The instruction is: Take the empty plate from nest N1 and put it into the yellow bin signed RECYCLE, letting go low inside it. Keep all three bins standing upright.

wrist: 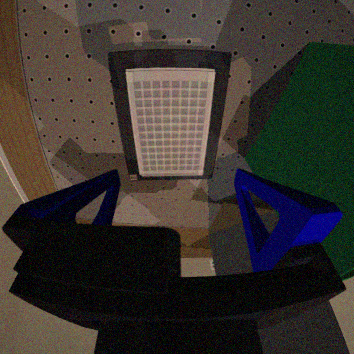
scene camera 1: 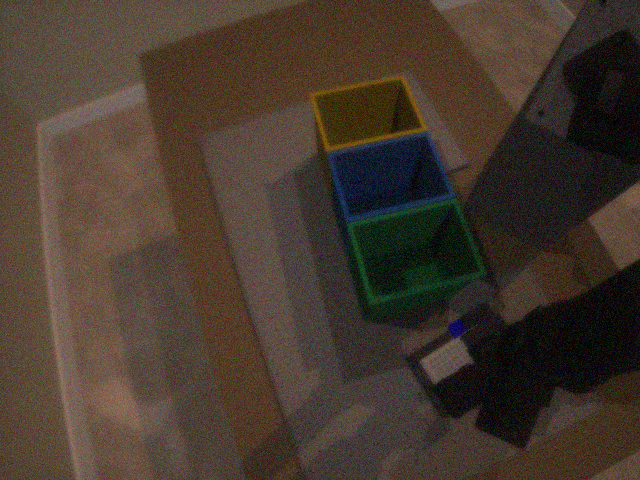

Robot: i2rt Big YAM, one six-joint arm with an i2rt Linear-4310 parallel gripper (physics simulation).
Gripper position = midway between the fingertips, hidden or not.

I see my gripper (wrist: pixel 176 175), a green bin (scene camera 1: pixel 403 260), a pale plate (scene camera 1: pixel 446 360), a yellow bin (scene camera 1: pixel 365 113), a blue bin (scene camera 1: pixel 375 179) and a dark nest (scene camera 1: pixel 422 376).
The green bin is seen too in the wrist view (wrist: pixel 298 146). The pale plate shows as well in the wrist view (wrist: pixel 170 107). The dark nest is seen too in the wrist view (wrist: pixel 165 57). The wrist view misses the yellow bin: it is out of frame.
